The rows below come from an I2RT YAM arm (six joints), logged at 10 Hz.
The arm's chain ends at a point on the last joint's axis. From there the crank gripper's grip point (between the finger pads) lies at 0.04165 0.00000 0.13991 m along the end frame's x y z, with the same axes.
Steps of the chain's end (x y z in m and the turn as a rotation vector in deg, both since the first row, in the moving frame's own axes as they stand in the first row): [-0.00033 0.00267 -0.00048 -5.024 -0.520 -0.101]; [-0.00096 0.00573 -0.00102 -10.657 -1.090 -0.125]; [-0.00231 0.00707 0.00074 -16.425 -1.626 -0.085]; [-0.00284 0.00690 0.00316 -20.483 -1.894 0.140]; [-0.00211 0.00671 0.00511 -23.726 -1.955 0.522]
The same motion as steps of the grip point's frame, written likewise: [-0.00159 0.01487 -0.00064 -5.024 -0.520 -0.101]; [-0.00359 0.03159 -0.00266 -10.657 -1.090 -0.125]; [-0.00621 0.04674 -0.00385 -16.425 -1.626 -0.085]; [-0.00745 0.05619 -0.00443 -20.483 -1.894 0.140]; [-0.00703 0.06363 -0.00549 -23.726 -1.955 0.522]
